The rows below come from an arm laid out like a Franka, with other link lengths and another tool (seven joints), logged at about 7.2 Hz.
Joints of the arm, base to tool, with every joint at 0 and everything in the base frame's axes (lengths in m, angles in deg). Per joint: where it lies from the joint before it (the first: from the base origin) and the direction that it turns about. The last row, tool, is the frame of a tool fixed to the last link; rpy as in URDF.
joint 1: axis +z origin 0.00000 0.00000 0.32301
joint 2: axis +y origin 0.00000 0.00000 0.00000
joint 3: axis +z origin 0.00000 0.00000 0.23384
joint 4: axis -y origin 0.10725 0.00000 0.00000
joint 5: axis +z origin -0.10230 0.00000 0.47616
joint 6: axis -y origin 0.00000 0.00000 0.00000
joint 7: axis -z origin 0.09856 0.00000 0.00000
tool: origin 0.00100 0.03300 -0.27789 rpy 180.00 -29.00 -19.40
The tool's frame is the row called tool.
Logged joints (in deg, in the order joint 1, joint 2, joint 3, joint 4, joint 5, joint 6, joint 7), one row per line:
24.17 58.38 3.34 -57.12 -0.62 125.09 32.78
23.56 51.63 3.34 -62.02 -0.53 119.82 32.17
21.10 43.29 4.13 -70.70 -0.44 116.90 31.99
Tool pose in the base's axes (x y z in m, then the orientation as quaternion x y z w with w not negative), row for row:
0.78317 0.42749 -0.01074 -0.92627 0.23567 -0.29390 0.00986
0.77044 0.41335 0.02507 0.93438 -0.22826 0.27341 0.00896
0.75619 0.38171 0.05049 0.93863 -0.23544 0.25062 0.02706
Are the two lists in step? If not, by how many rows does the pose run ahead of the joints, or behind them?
They are in step.
